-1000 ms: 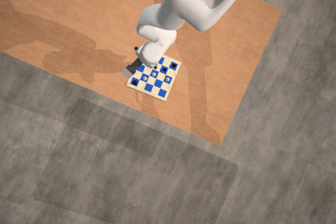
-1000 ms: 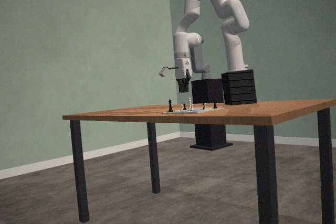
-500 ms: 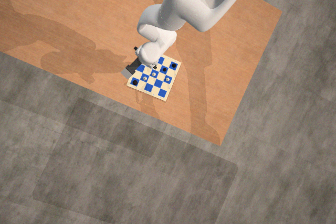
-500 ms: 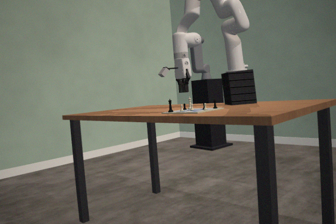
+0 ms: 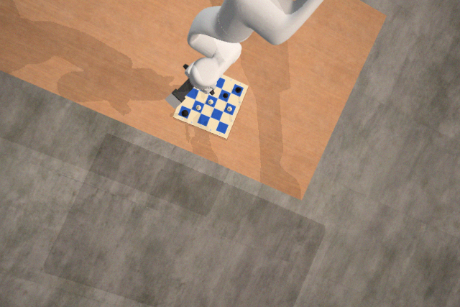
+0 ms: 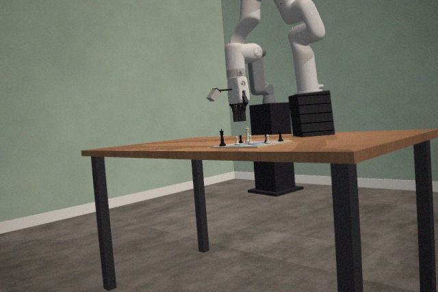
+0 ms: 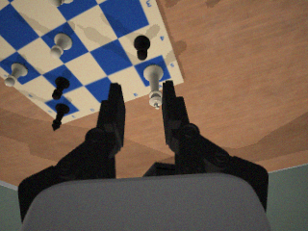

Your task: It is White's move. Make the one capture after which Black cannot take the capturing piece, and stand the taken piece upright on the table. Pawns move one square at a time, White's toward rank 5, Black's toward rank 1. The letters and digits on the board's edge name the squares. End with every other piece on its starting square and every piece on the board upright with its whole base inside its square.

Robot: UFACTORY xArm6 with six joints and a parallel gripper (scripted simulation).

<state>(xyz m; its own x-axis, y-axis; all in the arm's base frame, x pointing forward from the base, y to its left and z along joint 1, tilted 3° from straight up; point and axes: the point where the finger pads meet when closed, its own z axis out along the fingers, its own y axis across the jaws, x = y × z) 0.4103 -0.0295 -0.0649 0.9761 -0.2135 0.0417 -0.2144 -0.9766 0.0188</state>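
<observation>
Now: hand 4 cm past the tall white piece and 7 cm above it. From my hand the other things lie so: blue-and-cream chessboard: 2 cm ahead, 8 cm to the left, 11 cm below; tall black piece: 11 cm ahead, 2 cm to the left, 7 cm below.
</observation>
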